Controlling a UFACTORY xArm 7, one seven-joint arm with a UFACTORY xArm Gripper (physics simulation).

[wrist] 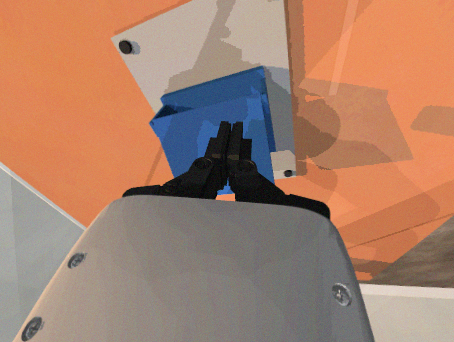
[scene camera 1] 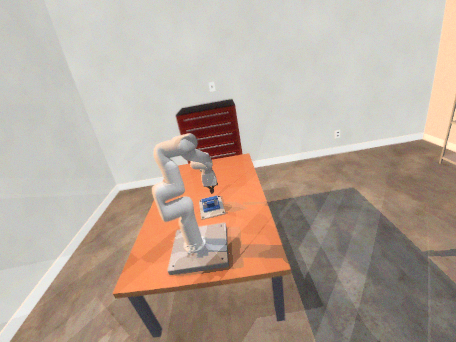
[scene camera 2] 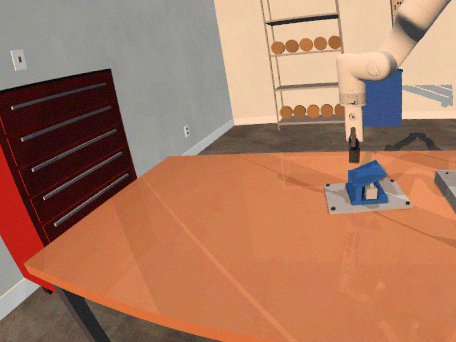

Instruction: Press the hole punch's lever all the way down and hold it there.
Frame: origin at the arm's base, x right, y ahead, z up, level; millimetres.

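Where they show: gripper, fingertip midpoint: (wrist: 232,137) (scene camera 1: 212,192) (scene camera 2: 354,162); arm's base at its link origin: (scene camera 1: 195,244).
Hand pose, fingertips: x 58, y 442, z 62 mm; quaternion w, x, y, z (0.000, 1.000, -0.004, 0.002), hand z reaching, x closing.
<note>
Things, the pixels of their top centre, and the offset from my fingertips. "*": a spot on its surface instead. Level surfaces: height alone.
- blue hole punch at a spot on its surface: (scene camera 2: 354,194) * dx -50, dy -5, dz -79 mm
- light grey plate at its top centre: (wrist: 222,123) (scene camera 2: 365,192) (scene camera 1: 211,205) dx -22, dy -37, dz -87 mm
- pale block at a spot on its surface: (scene camera 2: 371,192) * dx -72, dy -54, dz -58 mm
- table at its surface level: dz -99 mm
The blue hole punch (scene camera 1: 210,205) (scene camera 2: 354,194) stands on a light grey plate (scene camera 1: 218,213) (scene camera 2: 340,204) (wrist: 160,60) on the orange table. Its blue lever (scene camera 2: 369,172) (wrist: 185,145) is raised and slanted, with its right end higher in scene camera 2. A pale block (scene camera 2: 371,192) shows under the lever. My gripper (scene camera 1: 212,192) (scene camera 2: 354,161) (wrist: 232,137) is shut and empty, pointing down. In scene camera 2 its tips are a little above the lever's lower, left end, with a small gap. In the wrist view the fingers cover part of the blue top.
The arm's grey base plate (scene camera 1: 179,260) (scene camera 2: 446,182) is on the table (scene camera 1: 150,270) (scene camera 2: 225,240), on the robot's side of the punch. A red drawer cabinet (scene camera 1: 207,125) (scene camera 2: 65,117) stands past the table's far end. A shelf rack (scene camera 2: 305,87) stands in the background.
</note>
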